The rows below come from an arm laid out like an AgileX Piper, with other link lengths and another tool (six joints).
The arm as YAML. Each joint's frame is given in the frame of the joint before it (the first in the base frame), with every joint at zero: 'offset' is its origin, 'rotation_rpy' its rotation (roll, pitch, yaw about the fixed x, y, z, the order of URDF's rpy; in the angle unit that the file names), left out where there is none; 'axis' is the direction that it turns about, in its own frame. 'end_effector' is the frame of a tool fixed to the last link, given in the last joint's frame.
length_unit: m
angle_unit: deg
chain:
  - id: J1
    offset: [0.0, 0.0, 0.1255]
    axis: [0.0, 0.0, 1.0]
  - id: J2
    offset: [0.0, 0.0, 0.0]
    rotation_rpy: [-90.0, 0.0, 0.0]
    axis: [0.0, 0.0, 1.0]
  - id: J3
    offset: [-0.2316, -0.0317, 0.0]
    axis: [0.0, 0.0, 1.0]
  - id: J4
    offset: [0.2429, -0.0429, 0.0]
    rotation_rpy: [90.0, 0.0, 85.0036]
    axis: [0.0, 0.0, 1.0]
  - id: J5
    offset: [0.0, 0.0, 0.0]
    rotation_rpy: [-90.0, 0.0, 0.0]
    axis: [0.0, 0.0, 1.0]
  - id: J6
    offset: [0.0, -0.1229, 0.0]
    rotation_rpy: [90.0, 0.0, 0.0]
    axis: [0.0, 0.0, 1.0]
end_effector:
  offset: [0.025, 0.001, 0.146]
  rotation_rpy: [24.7, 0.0, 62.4]
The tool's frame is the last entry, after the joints.
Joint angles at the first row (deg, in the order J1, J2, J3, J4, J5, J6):
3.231 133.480 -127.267 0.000 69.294 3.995
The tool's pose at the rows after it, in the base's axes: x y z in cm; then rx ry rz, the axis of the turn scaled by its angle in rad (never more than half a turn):
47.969 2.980 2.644 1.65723 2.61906 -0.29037
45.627 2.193 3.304 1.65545 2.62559 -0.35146
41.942 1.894 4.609 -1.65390 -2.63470 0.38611
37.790 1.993 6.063 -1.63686 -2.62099 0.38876
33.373 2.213 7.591 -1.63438 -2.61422 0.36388
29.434 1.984 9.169 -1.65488 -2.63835 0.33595
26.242 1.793 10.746 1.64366 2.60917 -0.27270
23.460 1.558 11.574 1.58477 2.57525 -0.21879
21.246 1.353 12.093 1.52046 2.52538 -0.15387
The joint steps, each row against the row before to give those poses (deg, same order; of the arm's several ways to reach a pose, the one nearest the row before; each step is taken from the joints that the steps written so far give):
0.000 -2.767 4.344 0.000 -0.001 -0.054
0.001 -5.511 7.320 -1.440 -0.005 0.001
-0.024 -8.835 10.668 -0.155 0.049 -0.066
0.130 -10.176 11.302 0.546 -0.055 -0.057
-0.001 -11.435 11.285 1.049 0.100 0.000
0.002 -12.083 10.047 0.000 0.055 0.002
0.000 -12.152 8.227 0.000 0.076 -0.112
0.000 -11.325 7.347 0.000 0.046 -1.669
-0.002 -11.391 6.800 0.001 -0.358 -1.727

